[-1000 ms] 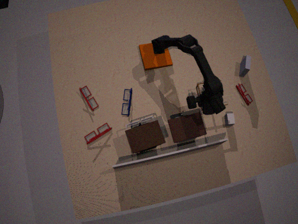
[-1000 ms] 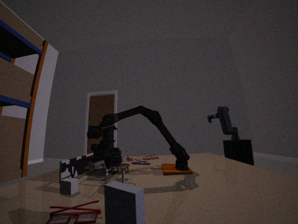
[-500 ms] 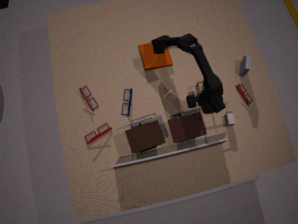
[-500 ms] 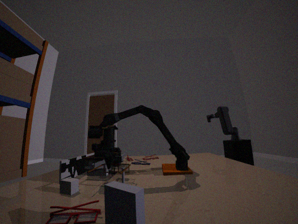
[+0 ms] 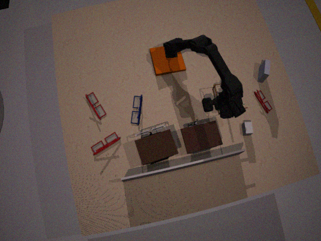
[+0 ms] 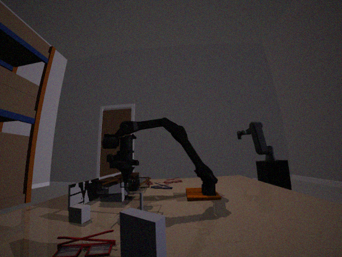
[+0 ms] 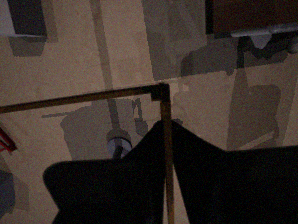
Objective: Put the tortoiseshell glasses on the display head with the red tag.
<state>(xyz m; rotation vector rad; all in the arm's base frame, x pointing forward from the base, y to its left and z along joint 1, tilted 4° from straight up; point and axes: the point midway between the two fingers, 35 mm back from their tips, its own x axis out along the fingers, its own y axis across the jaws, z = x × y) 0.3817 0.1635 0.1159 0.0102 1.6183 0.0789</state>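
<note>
My gripper tip is now 10 cm past the post, 7 cm to the right of it and 8 cm above it. The rest, counted from my gripper tip: wall (25 cm ahead, 21 cm to the right, 5 cm below).
</note>
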